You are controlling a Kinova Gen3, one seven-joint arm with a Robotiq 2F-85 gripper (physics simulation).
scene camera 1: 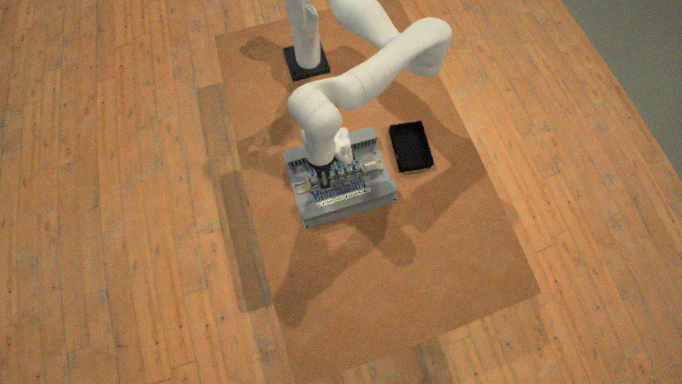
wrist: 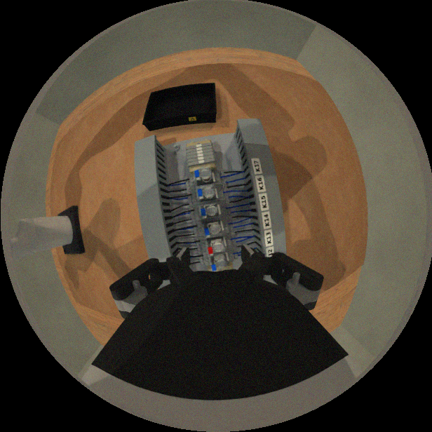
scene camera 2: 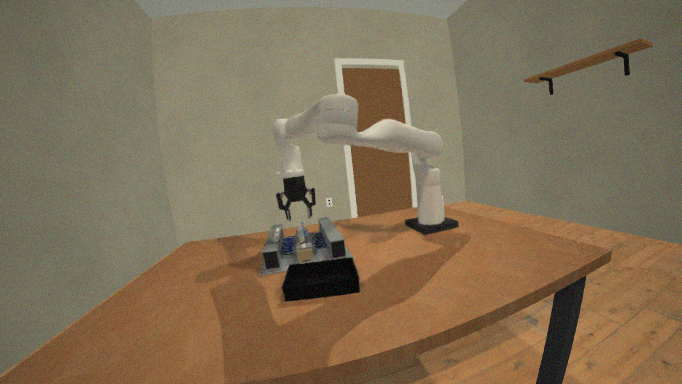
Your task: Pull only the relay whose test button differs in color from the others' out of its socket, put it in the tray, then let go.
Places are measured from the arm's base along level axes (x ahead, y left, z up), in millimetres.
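Pixels of known places: gripper, fingertip midpoint: (scene camera 1: 322, 172) (scene camera 2: 299, 219); arm's base at its link origin: (scene camera 1: 308, 58) (scene camera 2: 430, 221).
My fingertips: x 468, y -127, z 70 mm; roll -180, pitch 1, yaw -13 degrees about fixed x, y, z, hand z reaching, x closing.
Note:
Ahead of a thing's pixels: the offset from my fingertips to its middle.
The relay with the red test button (wrist: 217, 245) sits in its socket, second from the near end of the row in the wrist view. The other relays there have blue buttons, such as the nearest relay (wrist: 220, 259) and the farthest relay (wrist: 206, 175). My gripper (scene camera 1: 324, 184) (scene camera 2: 299, 217) (wrist: 215, 253) is open and empty. It points down above the row, its fingers on either side of the near-end relays in the wrist view, with a gap below the fingertips in scene camera 2. The black tray @(dx +1, dy +318, dz -75 mm) (scene camera 1: 411, 146) (scene camera 2: 322, 288) (wrist: 170, 123) is empty and stands beside the panel.
Grey wire ducts @(dx -89, dy +64, dz -60 mm) (scene camera 2: 332, 240) (wrist: 146, 195) rise along both sides of the relay row, with wires between. The duct on the right in the wrist view bears K labels (wrist: 263, 201). A terminal block (wrist: 200, 154) stands at the row's far end, on the tray side.

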